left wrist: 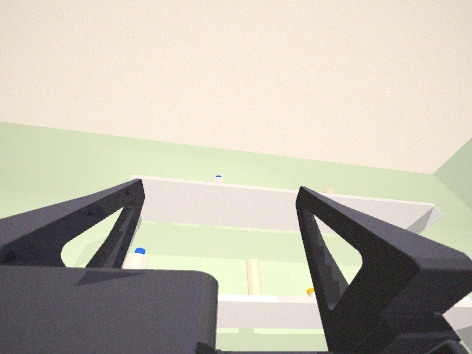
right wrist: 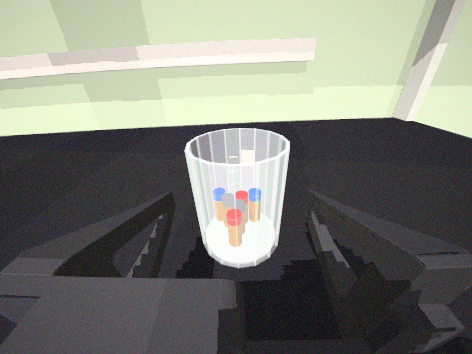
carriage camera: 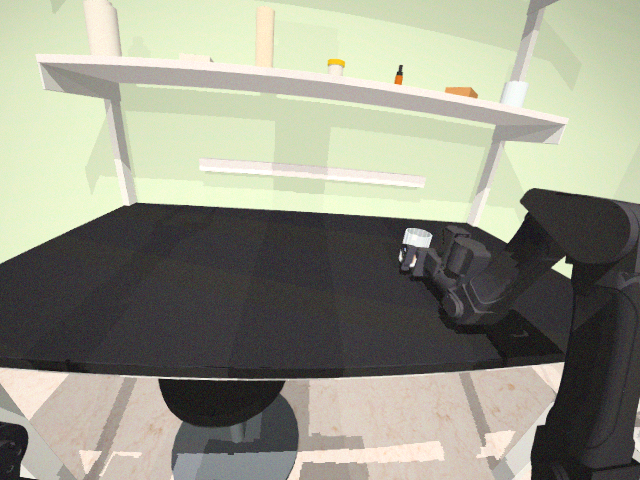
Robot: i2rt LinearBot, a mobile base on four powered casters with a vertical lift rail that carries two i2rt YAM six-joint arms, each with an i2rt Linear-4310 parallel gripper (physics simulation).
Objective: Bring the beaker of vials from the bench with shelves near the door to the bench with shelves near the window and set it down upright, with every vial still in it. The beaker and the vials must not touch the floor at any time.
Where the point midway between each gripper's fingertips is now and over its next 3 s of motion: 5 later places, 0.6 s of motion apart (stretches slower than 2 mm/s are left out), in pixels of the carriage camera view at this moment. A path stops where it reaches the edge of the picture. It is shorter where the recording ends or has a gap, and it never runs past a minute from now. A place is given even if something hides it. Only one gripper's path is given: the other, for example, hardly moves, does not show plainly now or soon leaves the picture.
My right gripper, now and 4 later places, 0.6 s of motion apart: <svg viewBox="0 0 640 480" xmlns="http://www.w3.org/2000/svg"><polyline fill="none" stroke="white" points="418,246 434,253 444,226 459,173 507,125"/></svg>
